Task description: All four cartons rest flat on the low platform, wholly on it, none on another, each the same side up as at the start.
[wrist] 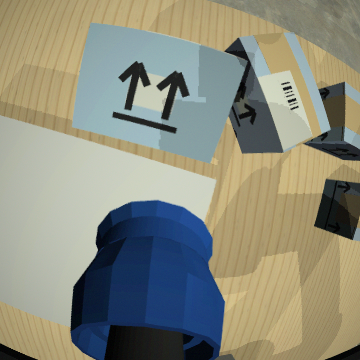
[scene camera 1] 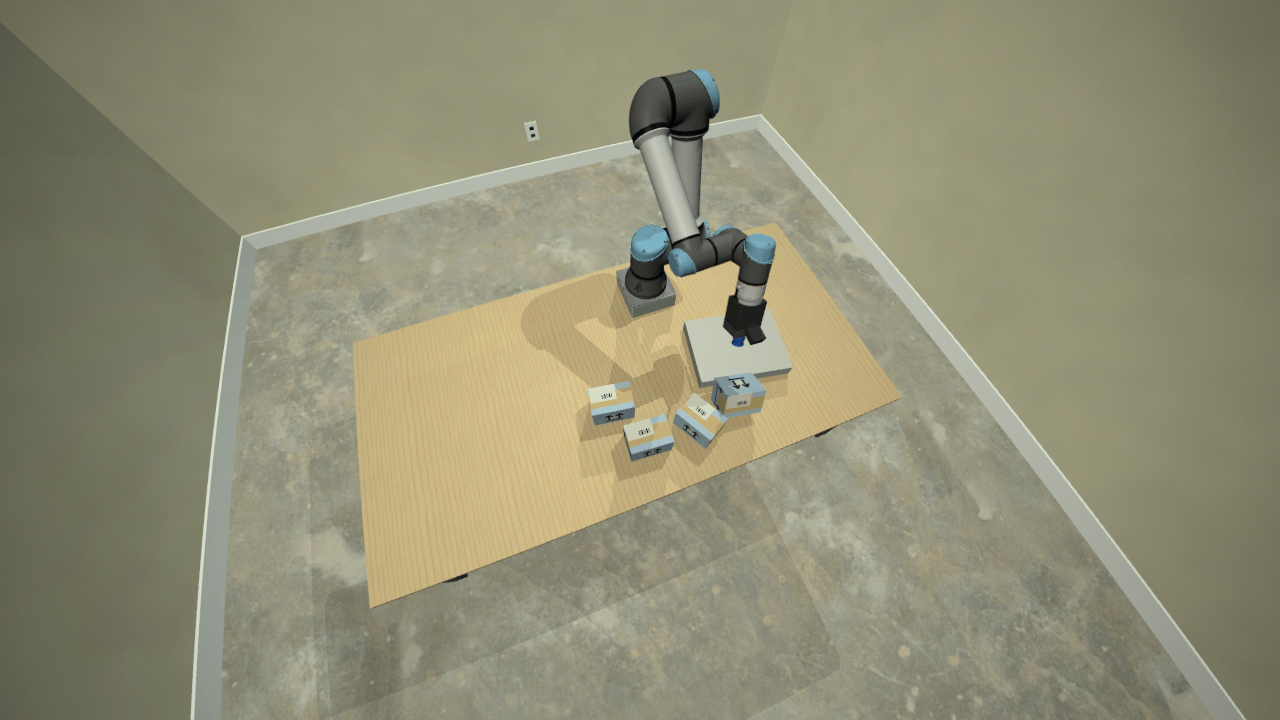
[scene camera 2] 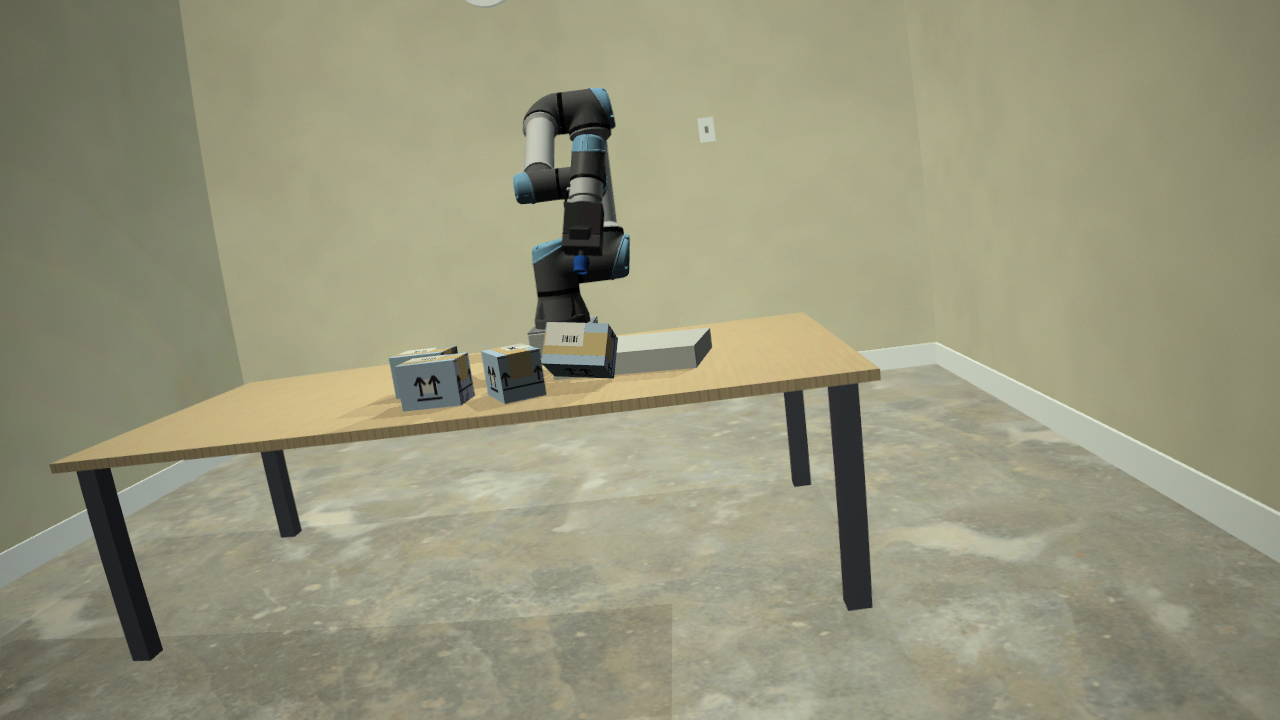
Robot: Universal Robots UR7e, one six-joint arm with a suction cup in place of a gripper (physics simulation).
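Pixels of known places: hand, tool point: [wrist: 152, 251] [scene camera 1: 737, 343] [scene camera 2: 580, 272]; arm's base, link origin: [scene camera 1: 645, 282].
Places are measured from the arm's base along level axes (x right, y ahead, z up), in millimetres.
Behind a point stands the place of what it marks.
Observation:
My suction cup [scene camera 1: 737, 341] [scene camera 2: 580, 265] [wrist: 155, 217] is empty and hangs above the low grey platform [scene camera 1: 707, 347] @[z -25, x -98, y 316 mm] [scene camera 2: 666, 344] @[z -25, x -277, y 431 mm] [wrist: 50, 200] @[z -25, x -204, y 389 mm]. One carton [scene camera 1: 739, 395] @[z 60, x -79, y 535 mm] [scene camera 2: 580, 349] @[z 8, x -107, y 565 mm] [wrist: 150, 95] @[z 35, x -109, y 493 mm] is tipped over at the platform's front side, an arrow face turned up and its label face turned to the front; it looks tilted, and contact with the platform is unclear. Three cartons are label side up on the table: one [scene camera 1: 699, 420] @[z 23, x 56, y 552 mm] [scene camera 2: 513, 372] @[z -14, x 27, y 607 mm] [wrist: 287, 110] @[z 23, x 36, y 509 mm] turned askew close beside the tipped one, one [scene camera 1: 648, 437] @[z 23, x 217, y 543 mm] [scene camera 2: 434, 383] @[z -21, x 200, y 578 mm] further left, and one [scene camera 1: 611, 402] [scene camera 2: 400, 368] behind that.
The wooden table [scene camera 1: 447, 429] @[z -73, x 790, y 259 mm] [scene camera 2: 268, 407] @[z -73, x 727, y 315 mm] bears everything. The arm's base block [scene camera 1: 648, 302] @[z -5, x 24, y 84 mm] stands behind the cartons, to the left of the platform. The table's front edge runs close to the askew carton and the front left carton.

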